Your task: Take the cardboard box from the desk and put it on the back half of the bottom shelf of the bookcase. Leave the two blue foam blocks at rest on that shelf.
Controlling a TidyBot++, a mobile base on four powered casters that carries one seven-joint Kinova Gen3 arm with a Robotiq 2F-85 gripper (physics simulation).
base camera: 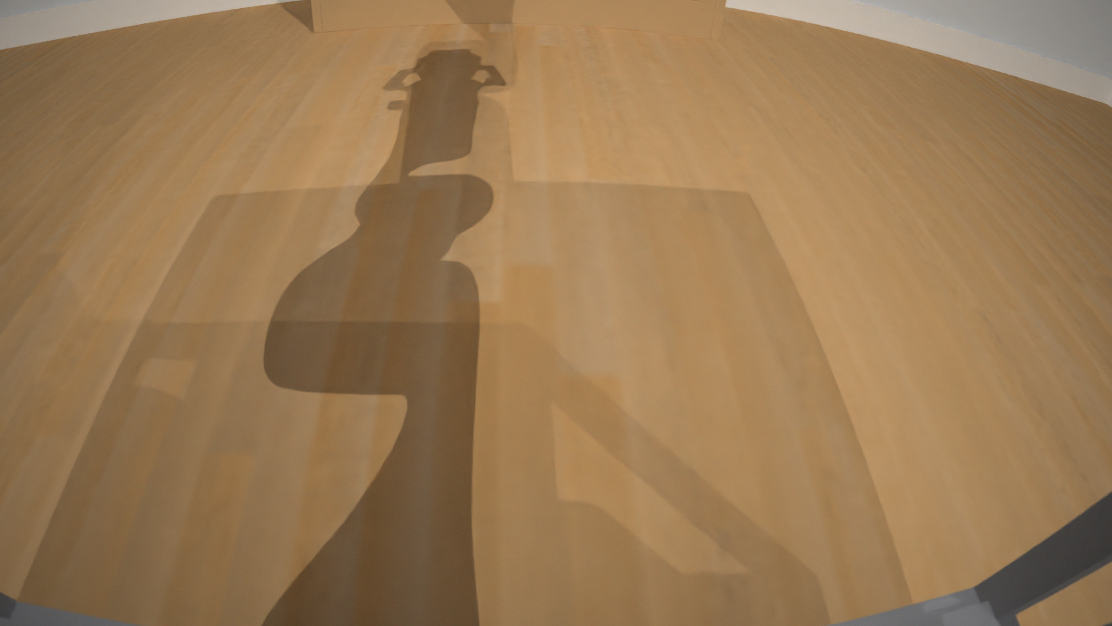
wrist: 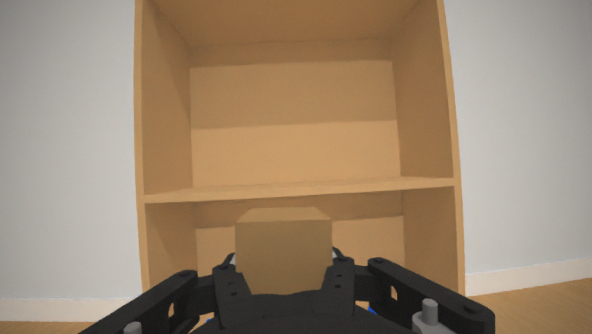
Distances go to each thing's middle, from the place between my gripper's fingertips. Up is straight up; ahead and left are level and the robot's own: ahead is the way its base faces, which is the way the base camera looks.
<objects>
The cardboard box (wrist: pixel 286 250) lies 2 cm behind my hand and 1 cm below it.
</objects>
